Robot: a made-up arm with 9 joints. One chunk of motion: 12 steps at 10 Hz.
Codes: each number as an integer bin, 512 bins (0 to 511) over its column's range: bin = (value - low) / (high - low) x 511, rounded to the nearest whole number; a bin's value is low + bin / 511 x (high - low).
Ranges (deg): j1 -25..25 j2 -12..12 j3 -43..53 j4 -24..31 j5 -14..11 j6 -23..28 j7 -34..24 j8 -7..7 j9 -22..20
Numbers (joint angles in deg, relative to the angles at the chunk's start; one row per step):
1: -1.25 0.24 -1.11 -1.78 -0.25 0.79 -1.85 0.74 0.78
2: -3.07 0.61 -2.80 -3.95 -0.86 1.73 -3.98 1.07 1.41
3: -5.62 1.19 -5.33 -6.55 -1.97 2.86 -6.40 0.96 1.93
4: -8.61 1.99 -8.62 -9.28 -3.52 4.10 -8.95 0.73 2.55
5: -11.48 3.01 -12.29 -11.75 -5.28 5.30 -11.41 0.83 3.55
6: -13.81 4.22 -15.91 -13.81 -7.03 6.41 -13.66 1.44 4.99
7: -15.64 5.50 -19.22 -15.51 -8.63 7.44 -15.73 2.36 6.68
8: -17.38 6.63 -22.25 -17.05 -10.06 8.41 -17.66 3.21 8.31
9: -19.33 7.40 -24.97 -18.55 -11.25 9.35 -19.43 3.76 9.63
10: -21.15 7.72 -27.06 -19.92 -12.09 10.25 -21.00 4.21 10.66
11: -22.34 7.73 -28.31 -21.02 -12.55 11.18 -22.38 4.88 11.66
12: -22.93 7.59 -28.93 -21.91 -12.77 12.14 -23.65 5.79 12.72
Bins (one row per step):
1: 243 261 223 206 281 238 283 283 277
2: 224 268 214 186 269 248 264 295 285
3: 198 281 201 162 246 259 243 291 291
4: 168 298 183 137 214 272 221 282 299
5: 138 320 163 114 178 284 199 286 311
6: 114 345 144 95 142 295 179 308 328
7: 96 373 127 79 110 305 161 342 349
8: 78 397 110 65 81 315 144 373 369
9: 58 413 96 51 56 324 128 393 385
10: 39 420 85 38 39 333 115 409 397
11: 27 420 78 28 30 342 102 434 410
12: 21 417 75 19 25 352 91 467 422

